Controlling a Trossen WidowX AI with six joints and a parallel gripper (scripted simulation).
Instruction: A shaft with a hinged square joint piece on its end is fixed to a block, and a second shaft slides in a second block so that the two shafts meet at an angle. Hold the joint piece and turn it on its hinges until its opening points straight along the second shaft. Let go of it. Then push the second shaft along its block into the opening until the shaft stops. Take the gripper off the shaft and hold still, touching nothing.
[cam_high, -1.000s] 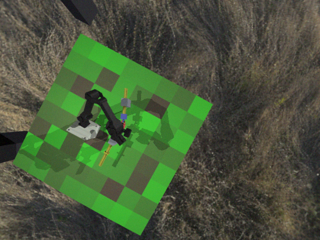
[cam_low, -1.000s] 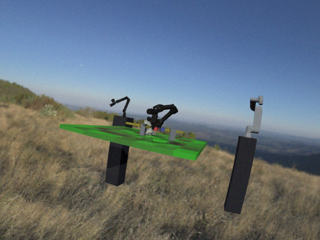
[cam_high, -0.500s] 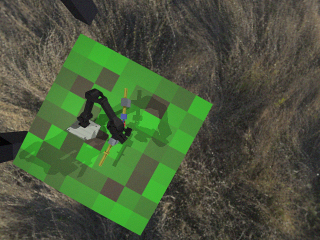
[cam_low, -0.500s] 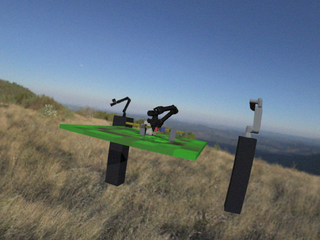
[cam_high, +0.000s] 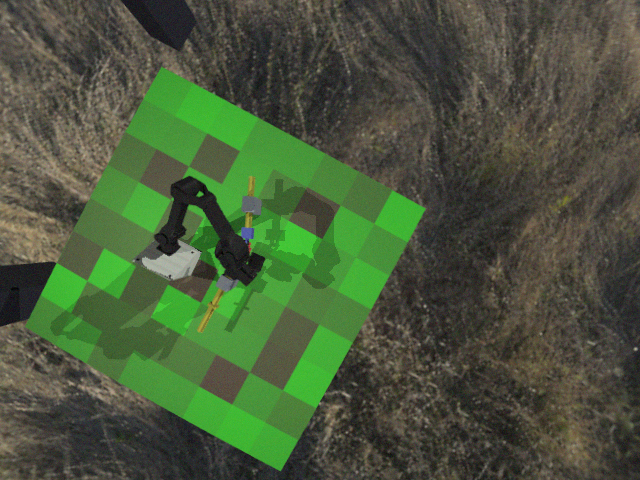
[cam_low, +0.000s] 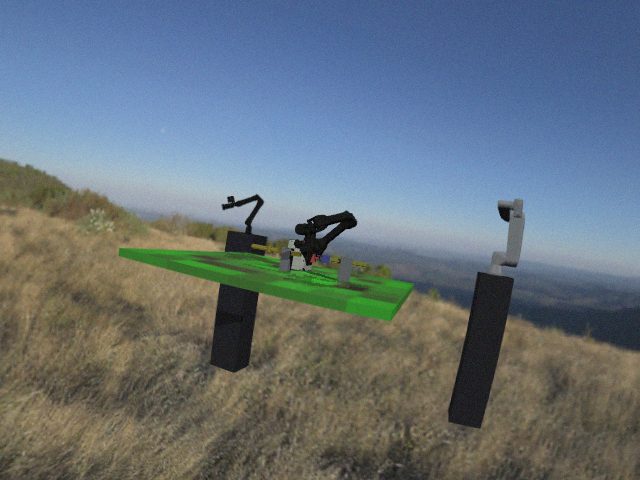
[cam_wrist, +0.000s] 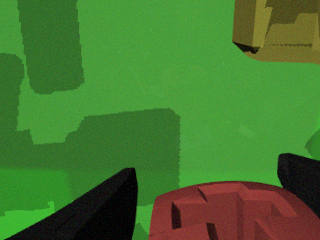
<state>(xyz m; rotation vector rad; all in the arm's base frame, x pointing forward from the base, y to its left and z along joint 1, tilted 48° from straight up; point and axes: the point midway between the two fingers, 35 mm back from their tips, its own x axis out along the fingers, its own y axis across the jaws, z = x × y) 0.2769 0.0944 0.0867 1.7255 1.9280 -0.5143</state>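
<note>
Right now the red joint piece is 40 mm above my gripper tip and 10 mm to the left of it.
</note>
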